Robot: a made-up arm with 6 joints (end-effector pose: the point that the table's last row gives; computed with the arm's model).
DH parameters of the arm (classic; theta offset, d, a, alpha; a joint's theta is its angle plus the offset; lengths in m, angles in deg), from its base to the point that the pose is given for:
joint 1: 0 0.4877 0 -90
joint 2: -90 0 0.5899 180
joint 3: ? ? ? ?
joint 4: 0 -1.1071 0 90
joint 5: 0 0.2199 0 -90
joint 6: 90 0 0 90
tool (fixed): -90 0 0 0
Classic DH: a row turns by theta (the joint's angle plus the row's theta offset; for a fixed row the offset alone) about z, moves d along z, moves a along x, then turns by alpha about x.
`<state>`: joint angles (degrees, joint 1 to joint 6).
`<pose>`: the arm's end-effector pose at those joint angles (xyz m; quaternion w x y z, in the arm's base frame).
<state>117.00 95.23 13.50 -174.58 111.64 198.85</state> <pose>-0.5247 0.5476 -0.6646 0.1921 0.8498 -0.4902 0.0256</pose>
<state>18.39 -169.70 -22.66 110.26 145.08 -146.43</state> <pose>-1.1121 -0.2895 0.3365 0.5919 -0.6652 -0.2147 0.4013</pose>
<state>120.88 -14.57 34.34 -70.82 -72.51 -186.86</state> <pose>-0.3156 0.6686 1.7565 0.0079 -0.0456 0.9219 -0.3846</pose>
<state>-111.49 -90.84 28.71 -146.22 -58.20 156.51</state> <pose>0.5472 0.8910 1.5024 0.0800 -0.9347 -0.3451 -0.0293</pose>
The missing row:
joint 3: 0 0 0 -90
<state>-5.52 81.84 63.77 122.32 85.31 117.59</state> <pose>1.6975 -0.0459 0.4047 0.2499 0.6592 0.6953 -0.1399</pose>
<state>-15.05 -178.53 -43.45 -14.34 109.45 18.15</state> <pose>-0.7898 -0.0082 0.7183 0.5132 -0.0929 0.8523 0.0381</pose>
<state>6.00 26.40 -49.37 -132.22 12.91 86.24</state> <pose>0.3591 0.1863 -0.0971 0.7151 0.2099 0.6028 -0.2851</pose>
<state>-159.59 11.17 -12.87 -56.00 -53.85 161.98</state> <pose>-1.0280 -0.2513 0.4489 0.6565 -0.1394 0.5919 -0.4464</pose>
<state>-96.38 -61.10 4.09 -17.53 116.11 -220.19</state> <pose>-0.2093 0.0151 1.7499 0.6250 0.1687 0.2284 0.7272</pose>
